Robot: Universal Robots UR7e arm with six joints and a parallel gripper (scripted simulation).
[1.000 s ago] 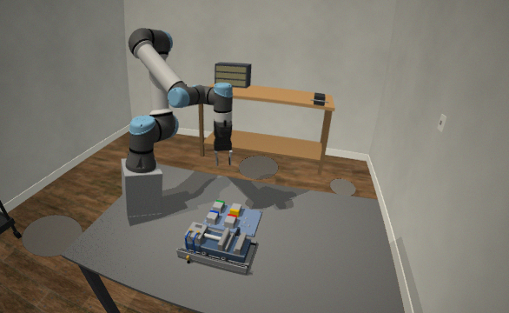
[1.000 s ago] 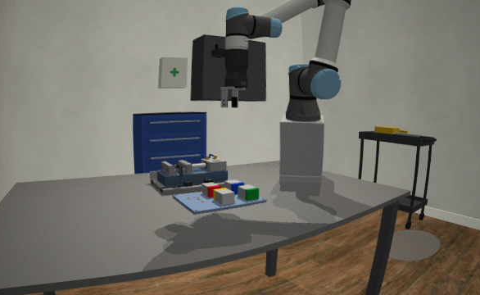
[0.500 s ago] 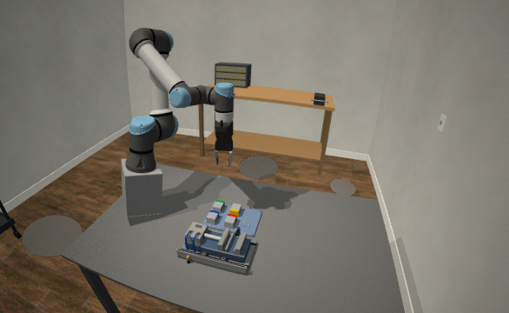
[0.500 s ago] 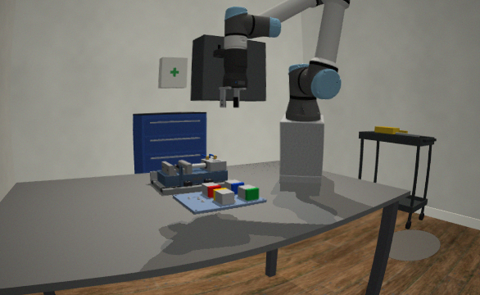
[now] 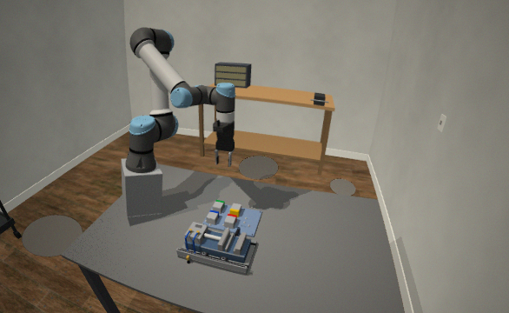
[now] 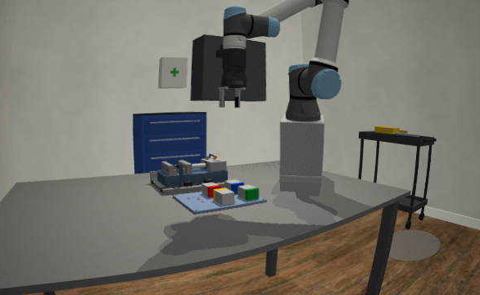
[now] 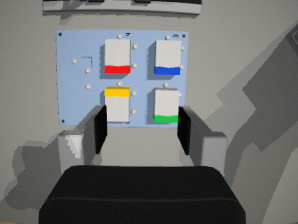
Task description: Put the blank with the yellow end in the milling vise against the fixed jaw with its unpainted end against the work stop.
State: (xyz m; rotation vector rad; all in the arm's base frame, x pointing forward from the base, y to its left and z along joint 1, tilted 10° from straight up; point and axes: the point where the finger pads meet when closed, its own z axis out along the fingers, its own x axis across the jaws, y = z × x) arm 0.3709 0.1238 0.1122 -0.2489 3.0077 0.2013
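The yellow-ended blank is 40 mm ahead of my hand, 50 mm to the left of it and 290 mm below it. From my hand the other things lie so: green-ended blank: 50 mm behind, 40 mm to the left, 290 mm below; then red-ended blank: 50 mm ahead, 40 mm to the right, 290 mm below; then blue-ended blank: 40 mm behind, 50 mm to the right, 290 mm below.
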